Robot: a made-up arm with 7 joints.
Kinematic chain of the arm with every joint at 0, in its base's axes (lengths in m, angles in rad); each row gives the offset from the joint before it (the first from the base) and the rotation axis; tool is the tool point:
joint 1: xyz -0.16 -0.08 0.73 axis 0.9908 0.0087 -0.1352
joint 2: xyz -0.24 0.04 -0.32 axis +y
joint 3: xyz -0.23 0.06 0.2 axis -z
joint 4: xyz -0.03 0.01 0 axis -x
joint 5: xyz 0.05 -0.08 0 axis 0.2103 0.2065 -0.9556
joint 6: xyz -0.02 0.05 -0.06 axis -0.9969 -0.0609 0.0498
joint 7: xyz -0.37 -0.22 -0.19 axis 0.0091 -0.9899 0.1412
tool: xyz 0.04 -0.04 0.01
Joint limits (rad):
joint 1: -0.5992..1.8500
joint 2: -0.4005..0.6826
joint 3: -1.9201..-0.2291
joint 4: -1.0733..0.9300
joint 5: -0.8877..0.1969
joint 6: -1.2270..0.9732
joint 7: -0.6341..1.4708
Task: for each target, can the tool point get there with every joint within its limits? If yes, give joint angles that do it. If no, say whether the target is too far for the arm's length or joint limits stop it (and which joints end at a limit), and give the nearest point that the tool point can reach.
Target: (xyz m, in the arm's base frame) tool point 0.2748 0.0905 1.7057
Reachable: no: joint limits stop it (at a limit: joint 1, joint 2, joint 3, joint 5, joint 7) | nearest point 0.0207 0.1517 1.1031 | short by 0.657 m
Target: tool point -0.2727 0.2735 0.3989
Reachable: yes | joints 0.9356 -0.0489 -1.3976 -0.5294 -0.5851 0.3813 -0.1024
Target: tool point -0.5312 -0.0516 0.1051
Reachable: yes | joints 0.3284 -0.2927 -1.3950 -0.7274 -0.1830 -0.0276 -0.3409
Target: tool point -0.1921 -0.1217 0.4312
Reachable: yes | joints 0.3356 0.1644 -1.7143 0.3629 -0.2045 -0.1514 0.8680
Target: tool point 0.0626 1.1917 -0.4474
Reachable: no: too far | nearest point -0.4787 0.5266 0.2229 | short by 1.088 m
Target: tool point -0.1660 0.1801 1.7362
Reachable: no: joint limits stop it (at a limit: joint 1, joint 2, joint 3, joint 5, joint 7) | nearest point -0.1533 0.3203 1.1557 | short by 0.597 m
